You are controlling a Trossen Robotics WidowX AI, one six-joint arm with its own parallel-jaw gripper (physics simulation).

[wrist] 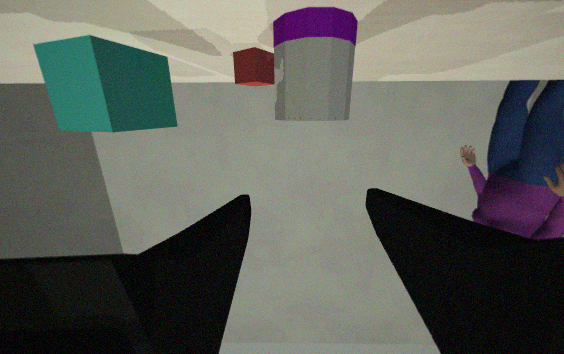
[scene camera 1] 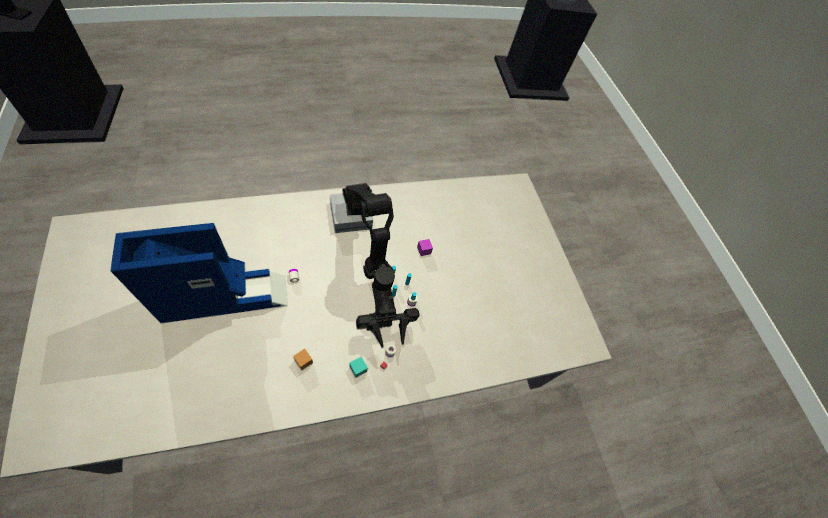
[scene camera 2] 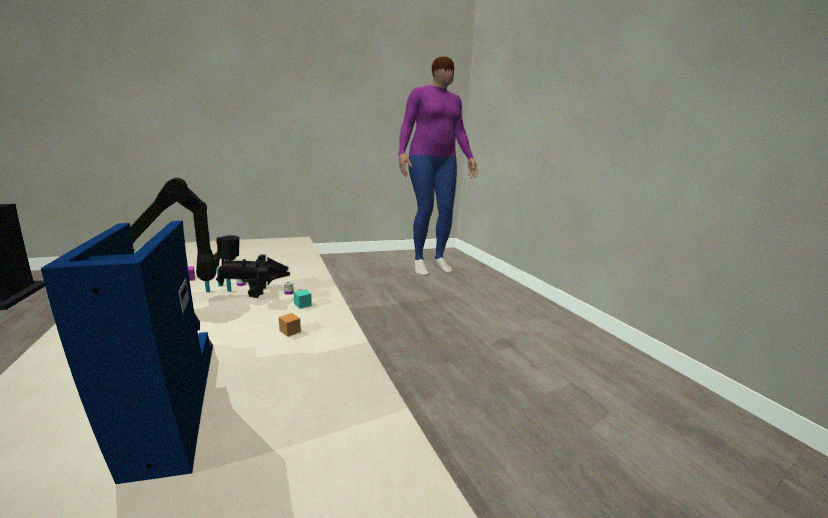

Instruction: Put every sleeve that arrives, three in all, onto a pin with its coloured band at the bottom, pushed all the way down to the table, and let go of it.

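Observation:
My gripper is open, its fingers apart and empty. A grey-white sleeve stands upright on the table just beyond the fingertips, purple band at the bottom; the wrist view shows it upside down. A second sleeve is around a cyan pin, band at the bottom; whether it touches the table is too small to tell. A third sleeve stands off the end of the blue chute, purple band on top. Other cyan pins stand bare near the arm.
A teal cube and small red cube lie near the standing sleeve. An orange cube, magenta cube and tall blue feeder are also on the table. A person stands beyond it.

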